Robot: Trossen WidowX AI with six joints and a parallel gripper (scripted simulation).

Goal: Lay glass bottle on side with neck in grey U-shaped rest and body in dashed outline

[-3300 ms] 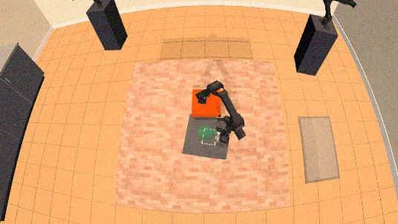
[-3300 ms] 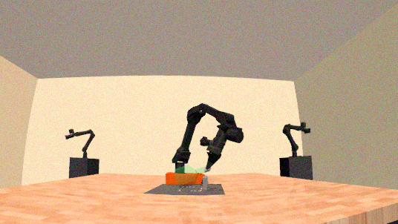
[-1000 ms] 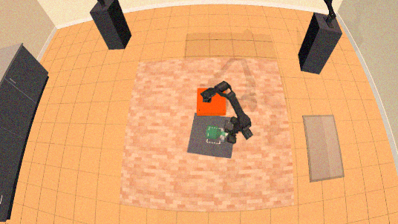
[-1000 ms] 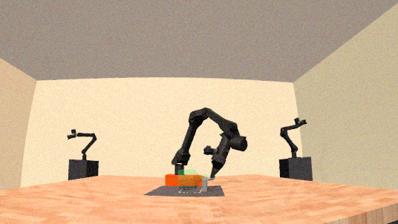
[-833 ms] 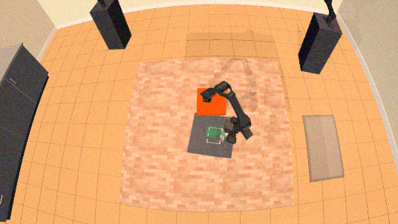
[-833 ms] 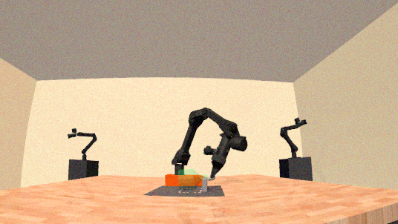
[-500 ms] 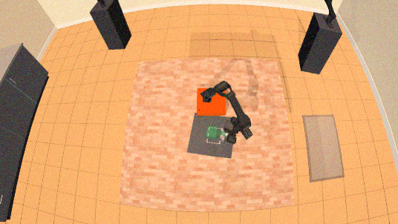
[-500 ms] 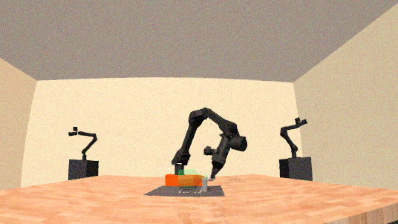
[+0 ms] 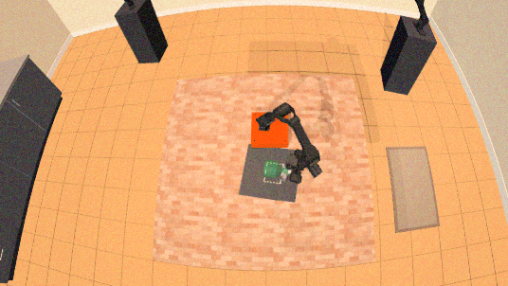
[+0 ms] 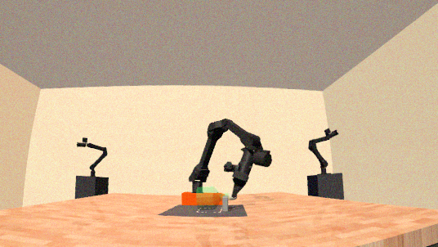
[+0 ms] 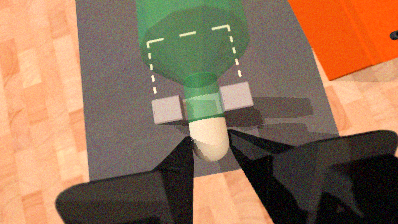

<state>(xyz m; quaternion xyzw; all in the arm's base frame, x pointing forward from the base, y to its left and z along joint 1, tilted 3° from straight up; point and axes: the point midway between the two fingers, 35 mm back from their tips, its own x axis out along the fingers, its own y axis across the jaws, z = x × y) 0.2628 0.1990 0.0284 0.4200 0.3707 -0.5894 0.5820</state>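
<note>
The green glass bottle lies 50 mm to the right of my gripper tip. The rest, counted from my gripper tip: dark grey mat: 110 mm to the right, 50 mm below.
</note>
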